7 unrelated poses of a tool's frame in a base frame.
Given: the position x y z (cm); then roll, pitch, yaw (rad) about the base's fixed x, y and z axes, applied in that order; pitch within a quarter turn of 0, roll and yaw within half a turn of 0.
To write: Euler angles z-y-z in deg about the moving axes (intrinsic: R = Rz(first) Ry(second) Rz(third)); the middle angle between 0 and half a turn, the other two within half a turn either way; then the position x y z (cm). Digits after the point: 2 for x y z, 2 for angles.
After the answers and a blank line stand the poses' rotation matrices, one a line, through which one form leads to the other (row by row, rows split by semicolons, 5 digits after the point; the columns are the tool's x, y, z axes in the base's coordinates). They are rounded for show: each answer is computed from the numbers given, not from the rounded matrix.
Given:
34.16 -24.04 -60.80 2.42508 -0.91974 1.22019
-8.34 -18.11 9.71 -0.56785 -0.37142 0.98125
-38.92 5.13 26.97 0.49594 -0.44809 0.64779
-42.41 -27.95 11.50 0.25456 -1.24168 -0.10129
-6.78 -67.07 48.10 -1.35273 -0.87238 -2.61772
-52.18 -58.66 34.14 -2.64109 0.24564 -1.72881
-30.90 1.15 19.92 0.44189 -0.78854 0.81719
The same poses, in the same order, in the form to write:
22.32 117.19 153.42 34.16 -24.04 -60.80
175.86 38.23 -125.91 -8.34 -18.11 9.71
-91.57 37.56 135.29 -38.92 5.13 26.97
-170.43 71.77 175.08 -42.41 -27.95 11.50
-50.35 82.00 -140.66 -6.78 -67.07 48.10
14.92 148.32 -62.42 -52.18 -58.66 34.14
-99.48 50.42 156.98 -30.90 1.15 19.92

0.20815 0.52879 0.82283; 0.56916 -0.74964 0.33778; 0.79544 0.39801 -0.45701
0.51807 -0.59222 -0.61715; 0.77452 0.63097 0.04469; 0.36294 -0.50115 0.78557
0.71870 -0.69512 -0.01671; 0.54385 0.57694 -0.60939; 0.43324 0.42888 0.79269
0.32155 -0.13922 -0.93660; -0.03268 0.98691 -0.15792; 0.94633 0.08139 0.31279
-0.55677 -0.53922 0.63186; -0.32166 -0.56137 -0.76250; 0.76586 -0.62778 0.13911
-0.15263 -0.84805 0.50746; -0.95790 0.25329 0.13518; -0.24318 -0.46546 -0.85101
0.48233 -0.86675 -0.12690; 0.51402 0.39734 -0.76020; 0.70932 0.30144 0.63717

